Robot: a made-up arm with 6 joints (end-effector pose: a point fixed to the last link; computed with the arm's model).
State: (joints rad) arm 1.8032 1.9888 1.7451 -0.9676 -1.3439 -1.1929
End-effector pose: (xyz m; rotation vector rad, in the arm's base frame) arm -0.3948 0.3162 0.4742 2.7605 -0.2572 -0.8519
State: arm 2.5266 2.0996 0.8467 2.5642 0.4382 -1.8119
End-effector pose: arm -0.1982 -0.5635 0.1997 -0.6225 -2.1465 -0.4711
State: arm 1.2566 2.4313 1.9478 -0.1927 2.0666 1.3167
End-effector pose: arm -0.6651 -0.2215 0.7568 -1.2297 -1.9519 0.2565
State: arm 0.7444 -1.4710 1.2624 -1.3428 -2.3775 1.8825
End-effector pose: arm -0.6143 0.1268 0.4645 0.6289 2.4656 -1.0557
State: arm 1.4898 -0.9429 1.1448 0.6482 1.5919 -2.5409
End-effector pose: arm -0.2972 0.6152 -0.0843 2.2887 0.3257 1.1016
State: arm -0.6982 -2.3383 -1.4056 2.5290 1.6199 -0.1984
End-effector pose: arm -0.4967 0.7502 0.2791 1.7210 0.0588 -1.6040
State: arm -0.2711 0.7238 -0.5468 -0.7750 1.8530 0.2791
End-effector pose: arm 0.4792 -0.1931 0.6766 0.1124 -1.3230 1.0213
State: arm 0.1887 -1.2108 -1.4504 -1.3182 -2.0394 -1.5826
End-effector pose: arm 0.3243 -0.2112 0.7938 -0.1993 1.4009 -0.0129
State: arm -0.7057 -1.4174 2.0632 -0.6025 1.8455 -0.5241
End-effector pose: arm 0.5449 0.6656 0.1025 -2.1893 0.4332 2.0816
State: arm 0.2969 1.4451 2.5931 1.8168 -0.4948 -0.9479
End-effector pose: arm -0.3408 0.0748 -0.1591 0.8307 -1.2758 -2.2779
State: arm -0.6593 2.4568 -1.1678 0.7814 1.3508 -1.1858
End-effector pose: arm -0.6433 -0.2893 0.0074 -0.5021 -1.9990 -1.2412
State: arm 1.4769 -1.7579 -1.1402 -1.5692 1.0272 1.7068
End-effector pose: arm 0.2732 0.5485 0.5868 -2.2851 -0.0794 -0.8142
